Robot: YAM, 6 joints.
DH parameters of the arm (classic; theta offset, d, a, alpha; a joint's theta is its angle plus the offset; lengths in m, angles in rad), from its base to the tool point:
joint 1: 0 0.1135 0.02 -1.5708
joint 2: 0 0 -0.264 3.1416
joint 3: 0.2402 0 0.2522 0
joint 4: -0.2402 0 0.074 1.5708
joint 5: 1.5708 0 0 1.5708
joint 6: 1.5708 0.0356 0 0
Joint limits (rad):
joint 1: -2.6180..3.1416
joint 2: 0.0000..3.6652
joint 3: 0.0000..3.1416
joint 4: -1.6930..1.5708
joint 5: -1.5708..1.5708
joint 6: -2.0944..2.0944
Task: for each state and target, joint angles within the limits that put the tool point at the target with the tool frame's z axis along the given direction. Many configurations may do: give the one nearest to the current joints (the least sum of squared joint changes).
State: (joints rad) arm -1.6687 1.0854 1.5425 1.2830 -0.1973 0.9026
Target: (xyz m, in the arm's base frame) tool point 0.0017 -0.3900 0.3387 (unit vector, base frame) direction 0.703 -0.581 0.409
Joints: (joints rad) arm -1.6339 1.7864 1.1721 1.2666 -0.8310 0.9026
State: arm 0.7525 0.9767 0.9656 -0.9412 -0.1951 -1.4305
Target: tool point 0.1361 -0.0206 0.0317 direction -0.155 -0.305 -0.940
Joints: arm -0.0687 1.7325 0.2858 -0.2655 0.3203 -1.4305
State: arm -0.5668 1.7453 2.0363 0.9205 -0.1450 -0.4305
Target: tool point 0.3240 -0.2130 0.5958 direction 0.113 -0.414 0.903
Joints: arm -0.5547 2.0836 2.4814 0.8382 0.2968 -0.4305
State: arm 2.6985 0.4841 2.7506 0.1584 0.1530 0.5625
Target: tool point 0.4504 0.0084 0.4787 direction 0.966 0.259 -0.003
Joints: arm 3.1396 0.8704 3.0655 0.9496 0.2639 0.5625
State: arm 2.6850 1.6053 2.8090 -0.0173 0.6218 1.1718
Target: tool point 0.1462 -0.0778 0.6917 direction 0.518 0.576 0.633
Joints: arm 2.4858 1.3402 3.1396 -0.1352 0.8821 1.1718
